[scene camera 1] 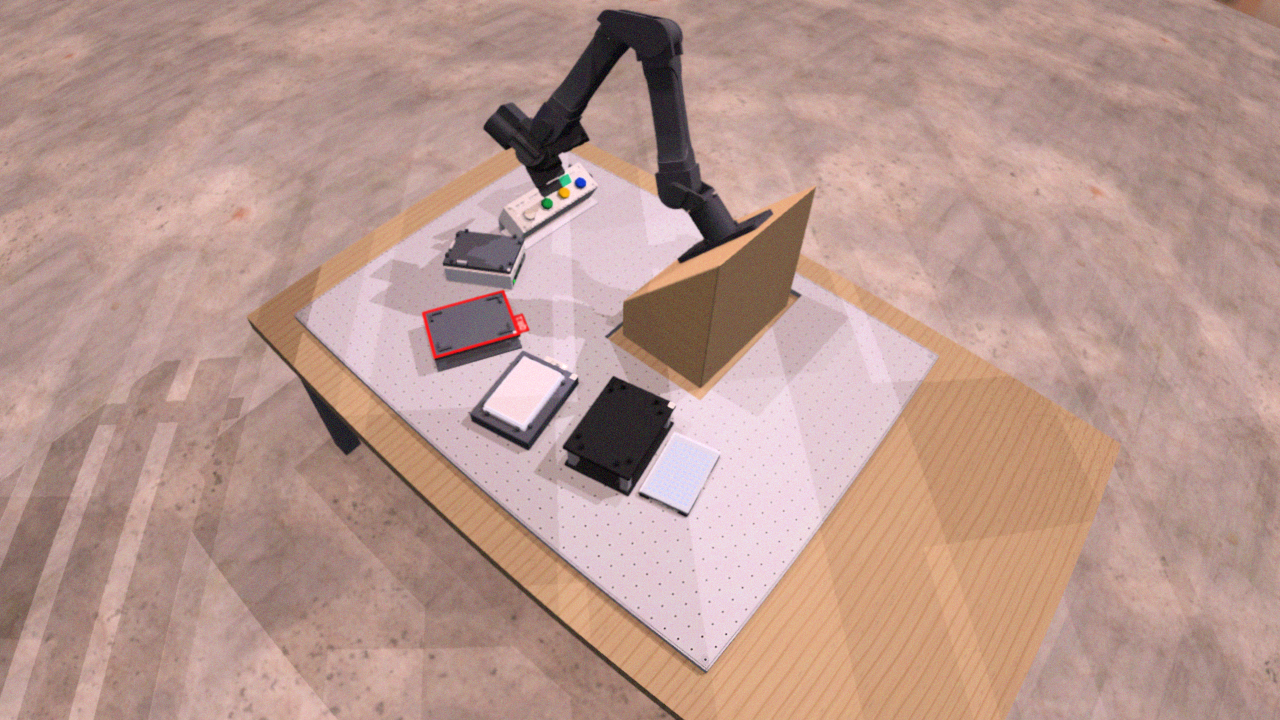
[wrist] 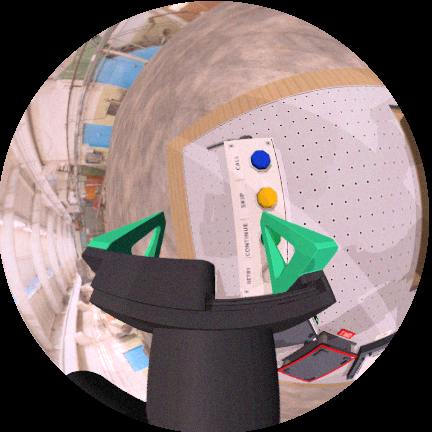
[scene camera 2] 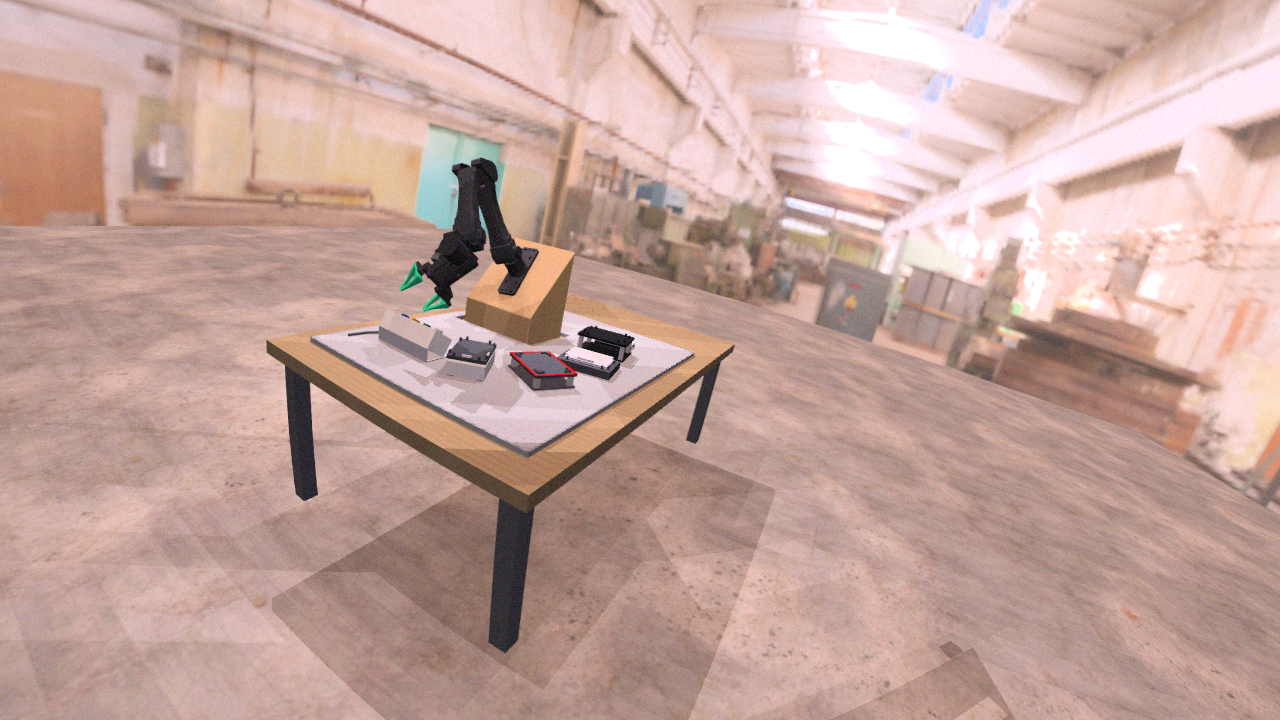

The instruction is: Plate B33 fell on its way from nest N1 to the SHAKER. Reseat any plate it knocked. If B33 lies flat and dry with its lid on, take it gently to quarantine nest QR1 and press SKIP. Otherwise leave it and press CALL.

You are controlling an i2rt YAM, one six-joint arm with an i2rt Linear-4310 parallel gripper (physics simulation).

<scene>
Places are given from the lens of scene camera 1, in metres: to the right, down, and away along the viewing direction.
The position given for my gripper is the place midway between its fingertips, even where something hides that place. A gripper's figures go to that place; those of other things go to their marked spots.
my gripper [scene camera 1: 546, 164]: -0.20, -0.41, 1.48
white lid [scene camera 1: 681, 471]: 0.07, 0.18, 1.16
white plate [scene camera 1: 521, 396]: -0.20, 0.06, 1.21
white button box [scene camera 1: 532, 217]: -0.22, -0.30, 1.47
The marked spots on the white button box and the white lid are 0.64 m apart.
</scene>
